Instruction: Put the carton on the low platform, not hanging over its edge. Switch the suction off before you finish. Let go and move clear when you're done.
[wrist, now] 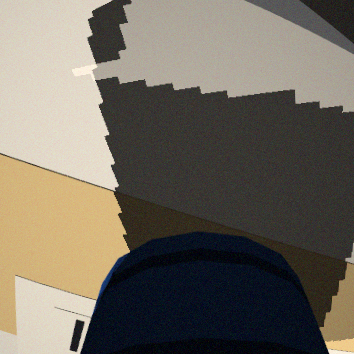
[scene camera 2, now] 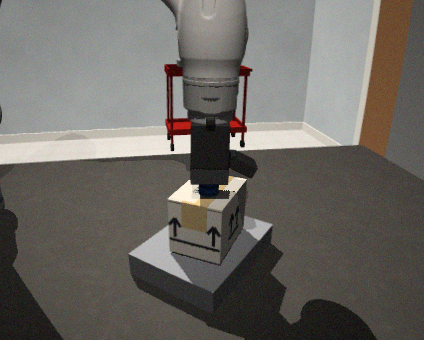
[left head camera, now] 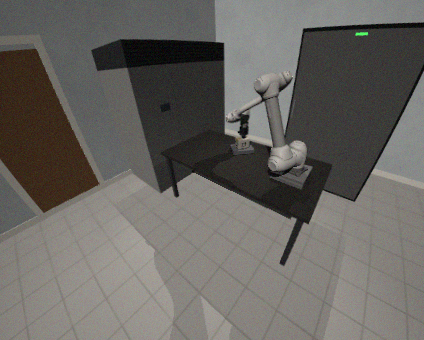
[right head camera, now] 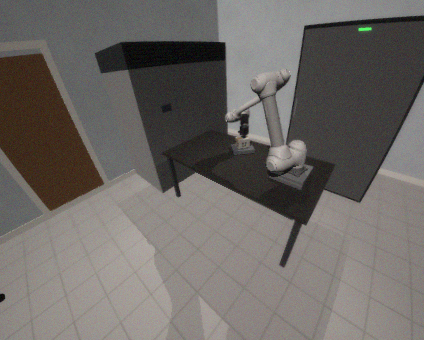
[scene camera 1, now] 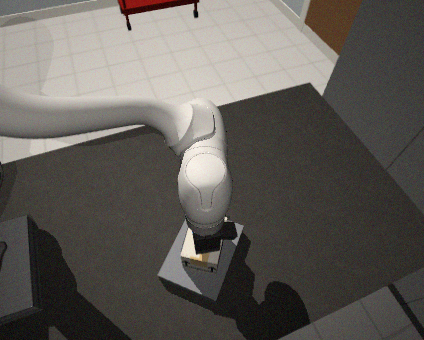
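Seen in the pictures: end effector, tool point: [wrist: 198,257] [scene camera 2: 208,198] [left head camera: 243,138] [right head camera: 243,138]; arm's base, origin of the base link: [left head camera: 294,169] [right head camera: 294,169].
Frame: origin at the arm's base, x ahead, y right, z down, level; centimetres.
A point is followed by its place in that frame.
Observation:
The white carton [left head camera: 243,144] @[x 64.2, y 1.1, z -2.7 cm] [right head camera: 244,144] @[x 63.6, y 1.5, z -2.6 cm] [scene camera 1: 200,263] @[x 66.0, y 9.7, z -6.3 cm] [scene camera 2: 195,240] @[x 65.9, y 9.6, z -1.7 cm] [wrist: 50,100], with tan tape and black arrows, is upright on the grey low platform [left head camera: 246,151] @[x 58.4, y 0.3, z 3.8 cm] [right head camera: 245,151] @[x 59.3, y -1.0, z 3.9 cm] [scene camera 1: 172,272] @[x 57.7, y 8.2, z 2.5 cm] [scene camera 2: 150,254] @[x 57.5, y 8.3, z 2.6 cm]. Its underside appears to touch the platform's top, with a margin of platform showing around its visible sides and no overhang seen. My gripper, a dark blue suction cup [scene camera 2: 208,190] [wrist: 205,295], is pressed on the middle of the carton's top, over the tape, and appears attached to it. In scene camera 1 the arm hides the cup and part of the carton.
The platform stands on the dark table [left head camera: 220,145] @[x 96.5, y -6.1, z 7.4 cm] [right head camera: 220,145] @[x 97.1, y -7.1, z 7.3 cm] [scene camera 1: 280,175] @[x 102.5, y -22.1, z 7.3 cm] [scene camera 2: 325,200] @[x 101.6, y -22.5, z 7.3 cm]. The arm's grey base block [scene camera 1: 15,270] @[x 12.6, y 0.1, z 0.9 cm] is at the left in scene camera 1. A tall grey cabinet [left head camera: 175,80] [right head camera: 175,80] stands by the table's far end. A red cart [scene camera 1: 160,6] [scene camera 2: 177,126] stands beyond the table.

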